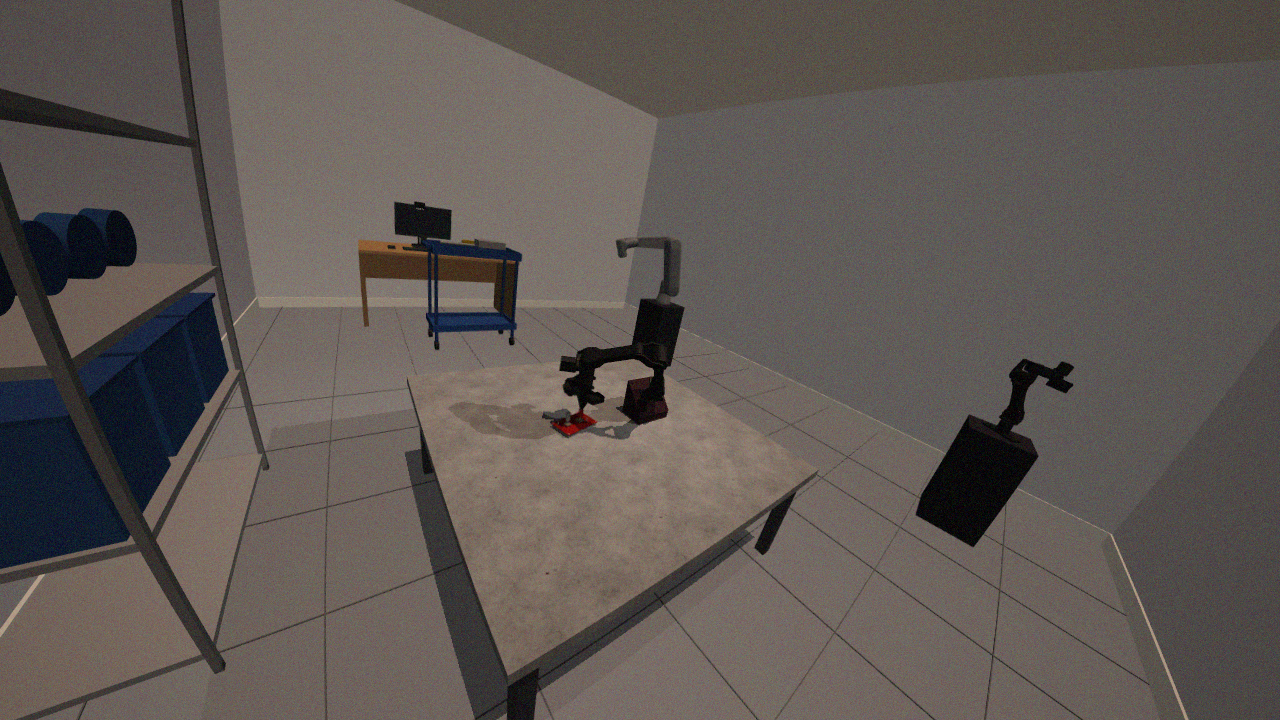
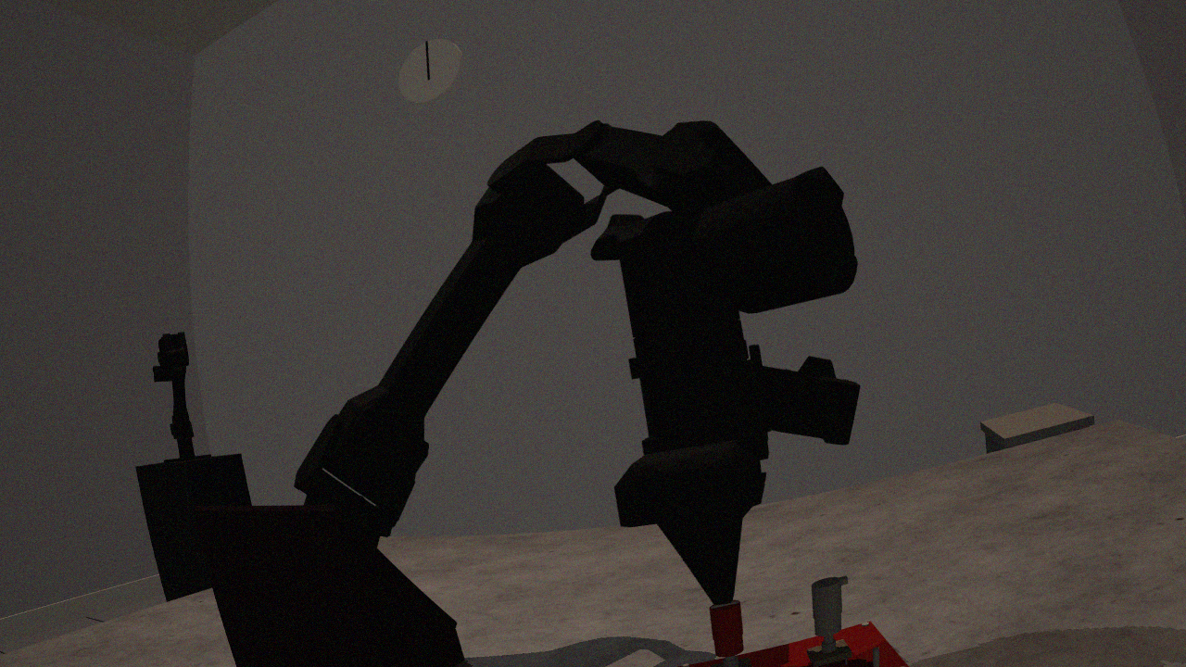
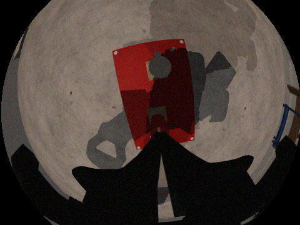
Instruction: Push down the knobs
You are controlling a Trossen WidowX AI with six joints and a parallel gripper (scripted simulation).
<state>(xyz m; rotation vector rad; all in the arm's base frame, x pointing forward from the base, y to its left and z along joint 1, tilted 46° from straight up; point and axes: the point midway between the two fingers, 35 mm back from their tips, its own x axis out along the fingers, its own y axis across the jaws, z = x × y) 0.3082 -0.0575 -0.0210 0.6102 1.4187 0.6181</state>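
Now: the red knob 20 mm below my gripper tip. Round my gripper tip: grey knob (60 mm ahead, 20 mm below).
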